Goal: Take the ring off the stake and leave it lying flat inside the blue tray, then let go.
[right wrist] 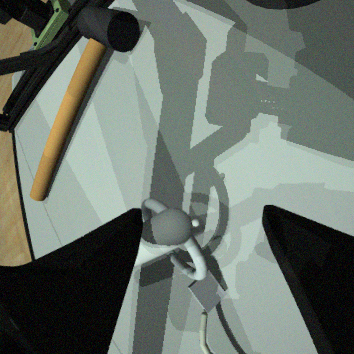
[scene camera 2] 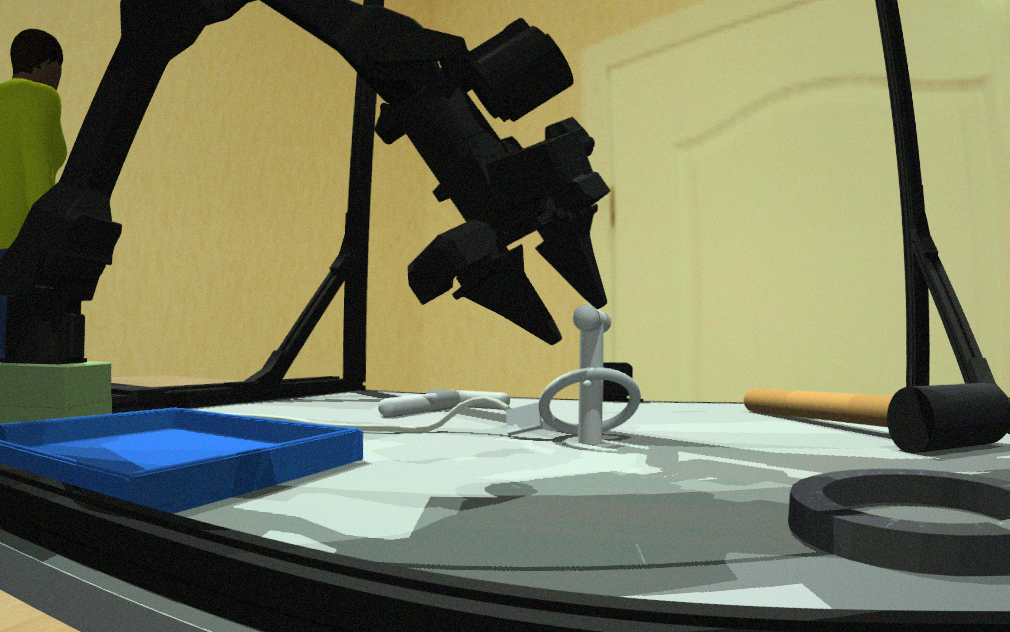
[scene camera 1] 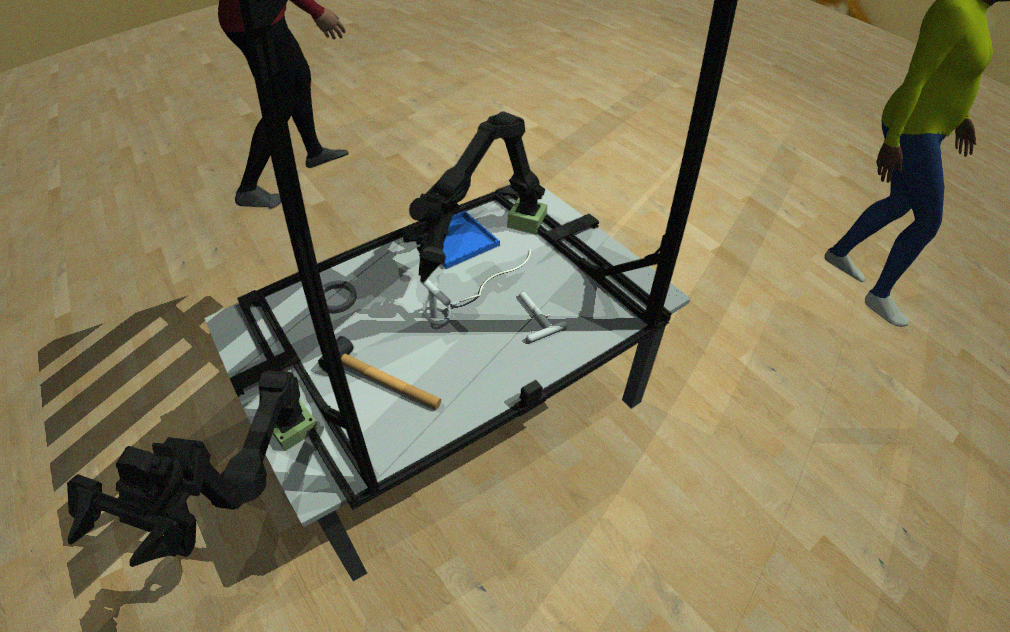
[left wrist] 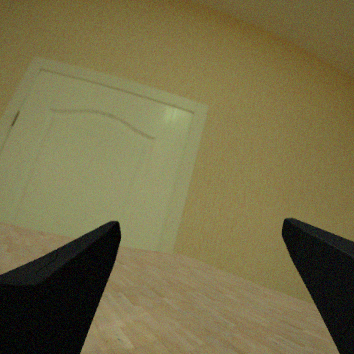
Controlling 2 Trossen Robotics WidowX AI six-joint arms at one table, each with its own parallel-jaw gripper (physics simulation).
Scene:
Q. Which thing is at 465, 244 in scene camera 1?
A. A blue tray.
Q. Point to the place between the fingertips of my right gripper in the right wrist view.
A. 201, 214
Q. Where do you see a wooden-handled hammer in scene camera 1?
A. At 345, 346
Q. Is my left gripper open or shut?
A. Open.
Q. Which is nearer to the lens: the thin white cord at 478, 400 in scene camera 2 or the wooden-handled hammer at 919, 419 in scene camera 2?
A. The wooden-handled hammer.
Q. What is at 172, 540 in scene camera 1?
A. My left gripper.

